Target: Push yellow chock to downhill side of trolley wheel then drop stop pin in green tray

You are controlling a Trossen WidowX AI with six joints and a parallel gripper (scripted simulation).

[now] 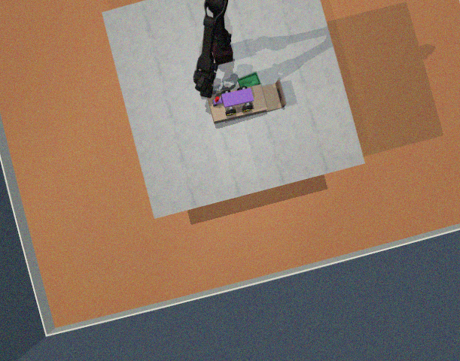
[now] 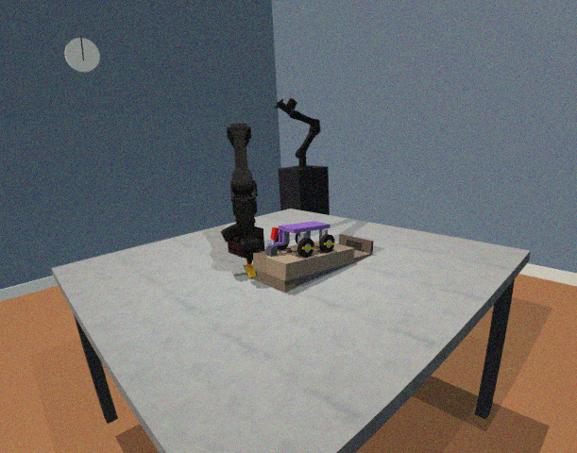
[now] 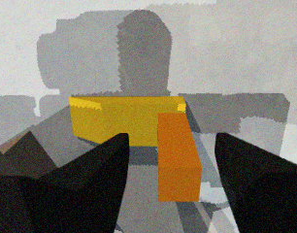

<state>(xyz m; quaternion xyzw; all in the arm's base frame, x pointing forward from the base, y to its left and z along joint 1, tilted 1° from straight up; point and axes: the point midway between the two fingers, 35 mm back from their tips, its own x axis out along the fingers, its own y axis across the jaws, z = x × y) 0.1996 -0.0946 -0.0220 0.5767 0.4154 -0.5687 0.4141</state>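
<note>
Right now the red-headed stop pin is 12 cm ahead of my gripper tip, 10 cm above it and 3 cm to the left of it. From my gripper tip the other things lie so: yellow chock 2 cm ahead, 1 cm to the right, 1 cm below; then purple trolley 14 cm to the left, 13 cm ahead, 8 cm above; then raised brown end wall 40 cm to the left, 9 cm ahead, 1 cm below.
</note>
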